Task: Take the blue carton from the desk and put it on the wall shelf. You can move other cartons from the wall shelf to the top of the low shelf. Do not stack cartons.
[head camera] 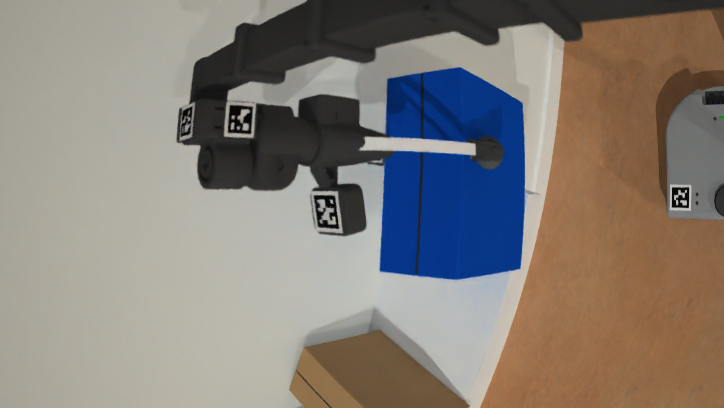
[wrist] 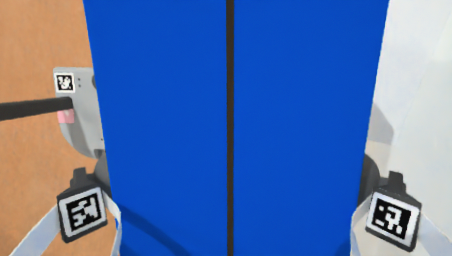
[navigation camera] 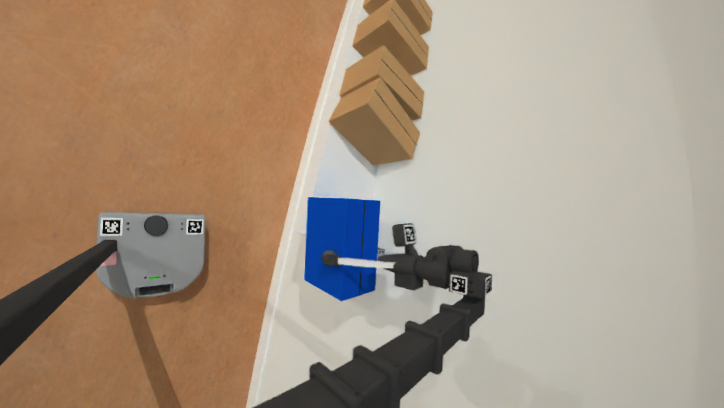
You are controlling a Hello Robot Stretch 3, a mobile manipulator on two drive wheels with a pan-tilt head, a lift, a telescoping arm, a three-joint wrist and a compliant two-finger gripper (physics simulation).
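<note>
The blue carton (head camera: 466, 217) (navigation camera: 334, 223) (wrist: 300, 100) is between the fingers of my gripper (head camera: 471, 154) (navigation camera: 339, 258) (wrist: 233, 171), which is shut on it. One rubber tip presses on the face toward the head camera; the other is hidden behind the carton in the head view. In the wrist view both tips are at the carton's sides, partly covered by its edges. The carton is beside the bluish-white wall shelf (head camera: 440, 314) (navigation camera: 336, 174), partly overlapping its end in view; whether it touches the shelf is unclear.
Several brown cartons stand in a row on the shelf; the nearest brown carton (head camera: 385, 369) (navigation camera: 374, 121) is a short gap from the blue one. The pale wall (head camera: 151, 304) (navigation camera: 557, 202) lies beyond. My grey base (head camera: 683, 152) (navigation camera: 151, 253) stands on the brown floor (navigation camera: 227, 126).
</note>
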